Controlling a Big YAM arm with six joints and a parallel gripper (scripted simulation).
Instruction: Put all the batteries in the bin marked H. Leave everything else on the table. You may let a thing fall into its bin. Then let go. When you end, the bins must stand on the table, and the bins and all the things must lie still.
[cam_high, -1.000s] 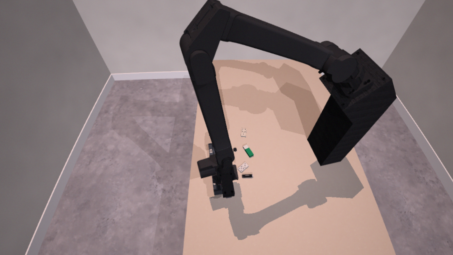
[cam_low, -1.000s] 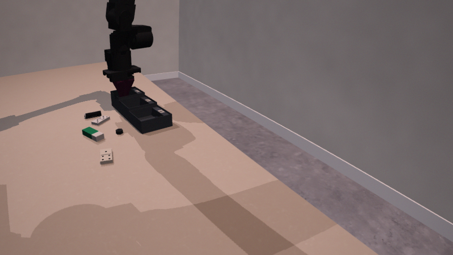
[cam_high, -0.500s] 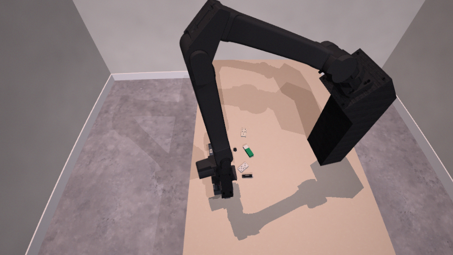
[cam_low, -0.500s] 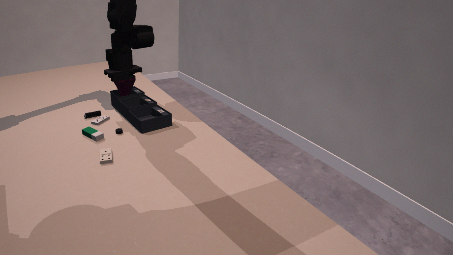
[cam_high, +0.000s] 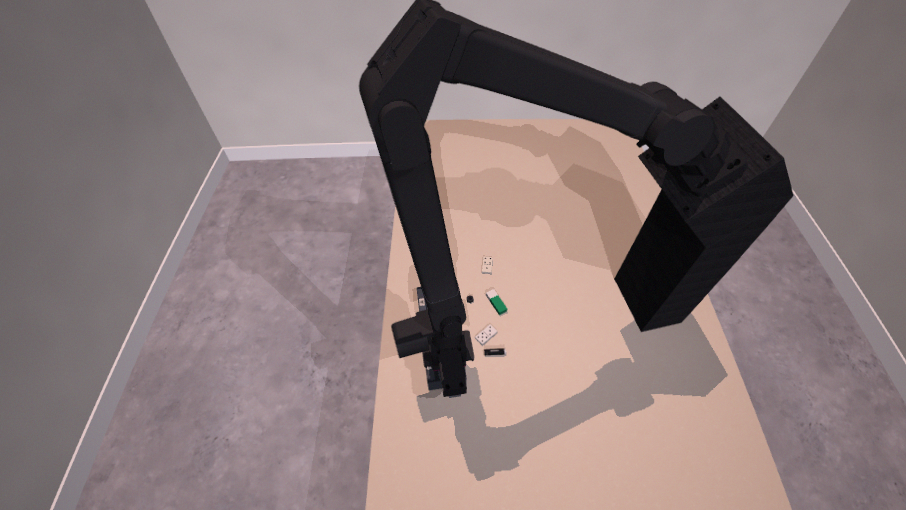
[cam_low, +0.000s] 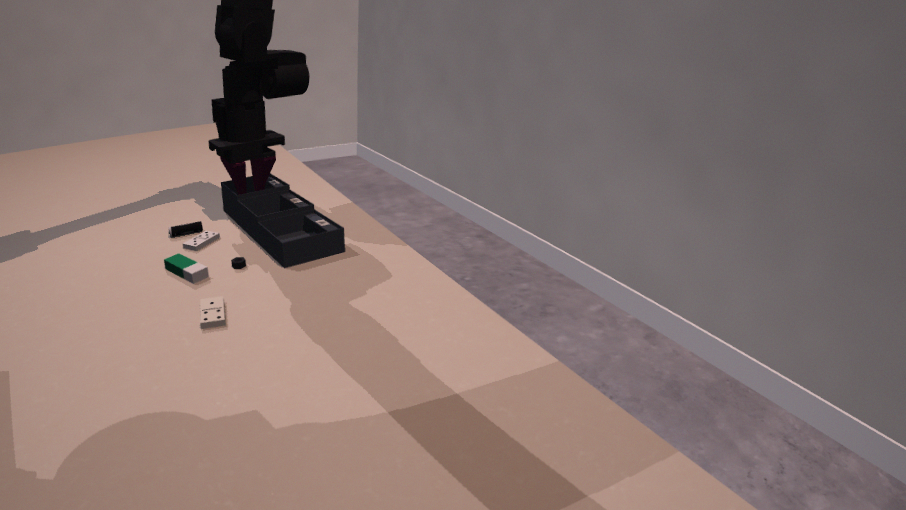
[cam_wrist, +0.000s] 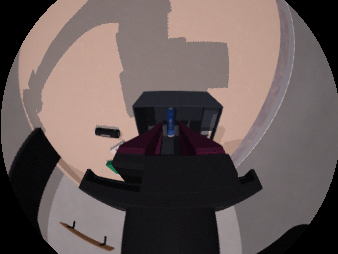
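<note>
Now: hand 10 mm above the blue battery. Also, from my hand: black button cell: 170 mm to the right, 80 mm behind, 20 mm below; then three joined black bins: 80 mm to the right, 10 mm ahead; then black battery: 110 mm behind, 20 mm to the right, 20 mm below.
</note>
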